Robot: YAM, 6 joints.
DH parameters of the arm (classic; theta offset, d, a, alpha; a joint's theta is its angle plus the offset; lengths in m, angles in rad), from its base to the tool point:
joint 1: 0 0.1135 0.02 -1.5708
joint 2: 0 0 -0.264 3.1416
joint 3: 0.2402 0 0.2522 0
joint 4: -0.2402 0 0.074 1.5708
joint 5: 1.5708 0 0 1.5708
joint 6: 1.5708 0.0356 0 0
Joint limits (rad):
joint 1: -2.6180..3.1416
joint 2: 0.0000..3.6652
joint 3: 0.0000..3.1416
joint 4: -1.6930..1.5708
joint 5: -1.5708..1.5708
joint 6: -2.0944..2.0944
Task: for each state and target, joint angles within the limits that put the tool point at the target. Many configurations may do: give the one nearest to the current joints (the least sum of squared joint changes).
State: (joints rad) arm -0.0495 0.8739 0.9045 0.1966 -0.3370 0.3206
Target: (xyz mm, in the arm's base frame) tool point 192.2 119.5 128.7
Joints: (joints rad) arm 0.4964 1.3507 0.4159 0.0750 -0.3900 0.3206
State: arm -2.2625 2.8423 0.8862 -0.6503 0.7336 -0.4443
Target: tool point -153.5 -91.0 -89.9
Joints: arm -2.4664 2.7226 0.8950 -0.6832 0.7750 -0.4443
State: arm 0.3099 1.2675 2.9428 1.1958 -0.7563 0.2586
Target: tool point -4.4 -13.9 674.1
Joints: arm 0.6538 1.6854 2.8767 1.4866 0.2370 0.2586
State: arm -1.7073 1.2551 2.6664 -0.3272 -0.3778 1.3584
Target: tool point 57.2 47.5 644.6
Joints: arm -2.1669 0.9389 2.3264 -0.6883 -0.6193 1.3584
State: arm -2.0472 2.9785 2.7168 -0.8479 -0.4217 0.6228
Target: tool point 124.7 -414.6 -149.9
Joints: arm -1.3159 3.1838 2.2669 -1.1225 -0.4699 0.6228
